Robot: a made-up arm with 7 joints. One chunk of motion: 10 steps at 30 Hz.
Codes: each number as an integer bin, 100 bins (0 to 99) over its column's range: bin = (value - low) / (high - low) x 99, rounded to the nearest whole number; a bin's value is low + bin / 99 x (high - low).
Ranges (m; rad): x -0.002..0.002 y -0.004..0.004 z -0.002..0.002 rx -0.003..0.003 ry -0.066..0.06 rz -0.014..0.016
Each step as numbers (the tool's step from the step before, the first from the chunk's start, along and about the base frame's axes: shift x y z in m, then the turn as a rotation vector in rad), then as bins.
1 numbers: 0.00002 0.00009 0.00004 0.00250 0.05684 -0.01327
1 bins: 50 51 50 91 97 2
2 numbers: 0.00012 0.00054 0.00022 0.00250 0.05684 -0.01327
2 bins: 52 56 55 91 97 2
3 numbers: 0.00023 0.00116 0.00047 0.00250 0.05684 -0.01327
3 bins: 55 64 61 91 97 2
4 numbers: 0.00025 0.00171 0.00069 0.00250 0.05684 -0.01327
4 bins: 56 71 67 91 97 2
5 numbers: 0.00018 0.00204 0.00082 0.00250 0.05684 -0.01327
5 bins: 54 75 70 91 97 2
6 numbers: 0.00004 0.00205 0.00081 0.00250 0.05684 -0.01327
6 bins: 50 75 70 91 97 2
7 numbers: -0.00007 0.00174 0.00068 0.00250 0.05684 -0.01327
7 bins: 48 71 66 91 97 2
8 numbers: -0.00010 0.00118 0.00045 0.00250 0.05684 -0.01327
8 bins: 47 64 61 91 97 2
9 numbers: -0.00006 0.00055 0.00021 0.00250 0.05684 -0.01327
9 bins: 48 56 55 91 97 2
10 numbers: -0.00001 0.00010 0.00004 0.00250 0.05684 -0.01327
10 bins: 49 51 50 91 97 2
